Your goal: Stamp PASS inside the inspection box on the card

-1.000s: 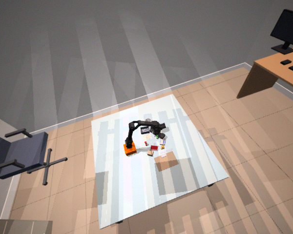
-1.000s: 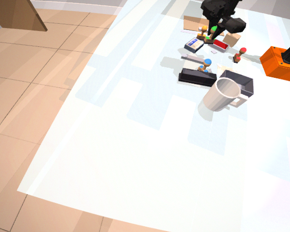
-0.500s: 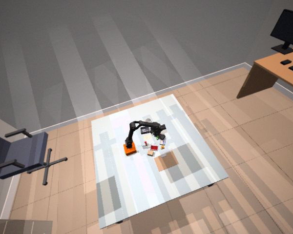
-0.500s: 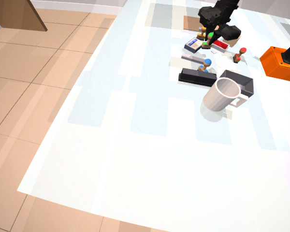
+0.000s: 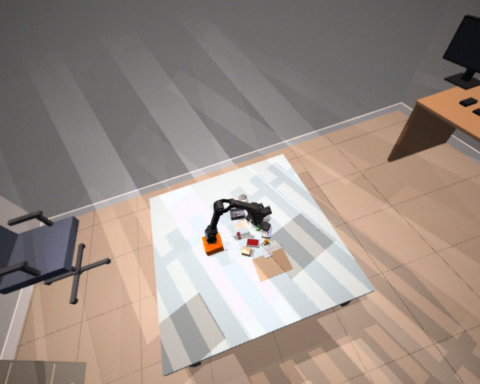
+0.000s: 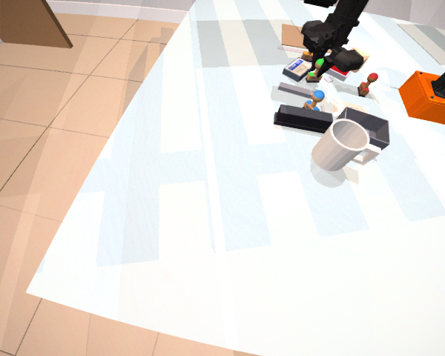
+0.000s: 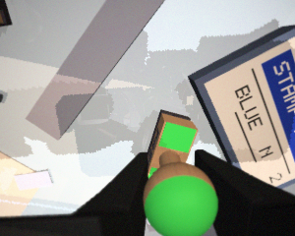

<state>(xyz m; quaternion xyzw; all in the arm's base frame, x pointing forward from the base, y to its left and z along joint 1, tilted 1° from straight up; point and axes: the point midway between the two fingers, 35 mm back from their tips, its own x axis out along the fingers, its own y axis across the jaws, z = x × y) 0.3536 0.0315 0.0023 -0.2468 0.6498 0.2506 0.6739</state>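
Right now my gripper tip is right at the green-knobbed stamp. Round my gripper tip: blue-knobbed stamp (1 cm behind, 13 cm to the left, 1 cm below); then red ink pad (7 cm behind, 10 cm to the right, 3 cm below); then yellow-knobbed stamp (2 cm ahead, 12 cm to the right, 1 cm below).
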